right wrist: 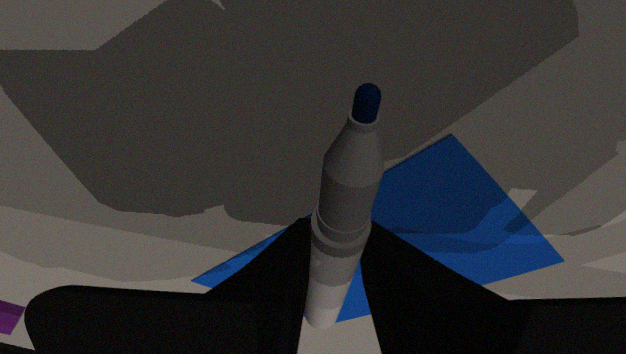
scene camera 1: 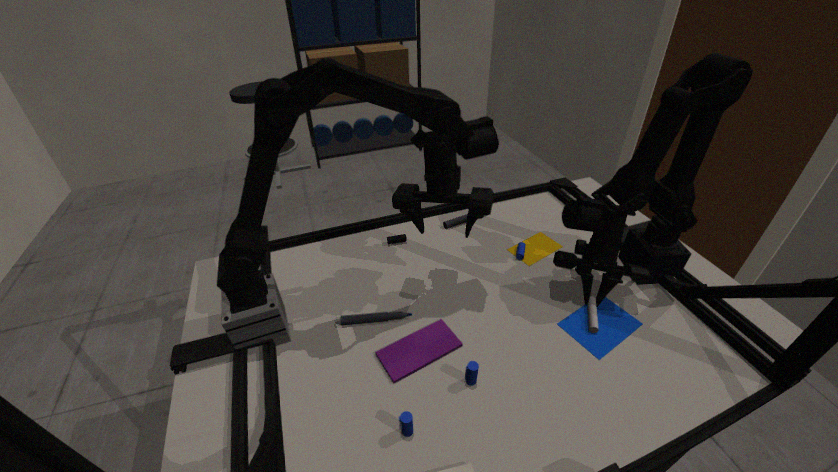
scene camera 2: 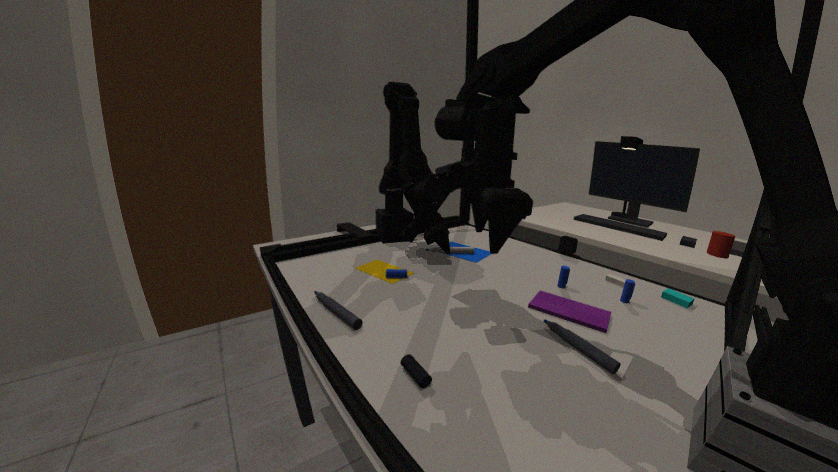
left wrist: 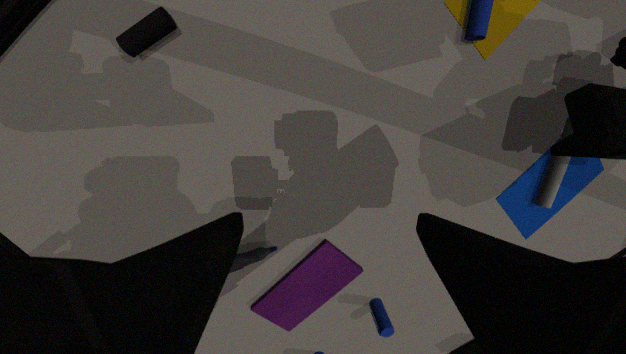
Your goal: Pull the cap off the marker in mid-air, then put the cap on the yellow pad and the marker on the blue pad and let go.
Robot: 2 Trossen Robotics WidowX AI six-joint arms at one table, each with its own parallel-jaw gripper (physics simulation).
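Places are measured from the left arm's base along level axes (x left, y ahead, z down), in metres.
Pixels of known places: left gripper, between the fingertips: [scene camera 1: 444, 234] [scene camera 2: 485, 241] [left wrist: 331, 221]; right gripper, between the fingertips: [right wrist: 334, 231] [scene camera 1: 590, 305] [scene camera 2: 448, 252] [left wrist: 557, 152]; left arm's base, origin of its link: [scene camera 1: 248, 296] [scene camera 2: 790, 391]; right arm's base, origin of its link: [scene camera 1: 659, 240] [scene camera 2: 394, 211].
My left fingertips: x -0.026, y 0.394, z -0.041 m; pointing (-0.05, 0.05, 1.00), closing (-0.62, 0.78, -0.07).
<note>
Ahead of a thing's pixels: the offset from my left fingertips to its top centre.
The uncapped marker {dx -0.198, dy +0.255, dz +0.121 m} [scene camera 1: 593, 321] [scene camera 2: 463, 250] [left wrist: 552, 182] [right wrist: 345, 200] has a pale grey body and a dark blue tip. My right gripper [scene camera 1: 594, 301] [right wrist: 334, 231] is shut on its body, low over the blue pad {dx -0.240, dy +0.242, dz +0.139 m} [scene camera 1: 621, 325] [scene camera 2: 477, 256] [left wrist: 525, 222] [right wrist: 440, 190]. Whether the marker touches the pad is hard to tell. The blue cap {dx +0.015, dy +0.221, dz +0.121 m} [scene camera 1: 520, 250] [scene camera 2: 396, 273] [left wrist: 478, 20] lies on its side on the yellow pad {dx +0.017, dy +0.269, dz +0.139 m} [scene camera 1: 542, 245] [scene camera 2: 372, 269] [left wrist: 517, 10], near its edge. My left gripper [scene camera 1: 444, 234] [scene camera 2: 487, 240] [left wrist: 331, 221] is open and empty, high above the table.
A purple block {dx -0.143, dy -0.119, dz +0.132 m} [scene camera 1: 419, 350] [scene camera 2: 568, 310] [left wrist: 307, 287] lies mid-table. Two blue cylinders {dx -0.239, dy -0.062, dz +0.092 m} [scene camera 1: 472, 373] {dx -0.277, dy -0.198, dz +0.092 m} [scene camera 1: 406, 423] stand beyond it. Dark markers [scene camera 1: 375, 317] [scene camera 2: 338, 309] and a black cap {dx +0.184, dy -0.043, dz +0.119 m} [scene camera 1: 396, 239] [scene camera 2: 416, 371] lie on the table. A teal block {dx -0.376, dy -0.298, dz +0.125 m} [scene camera 2: 677, 297] lies near the edge.
</note>
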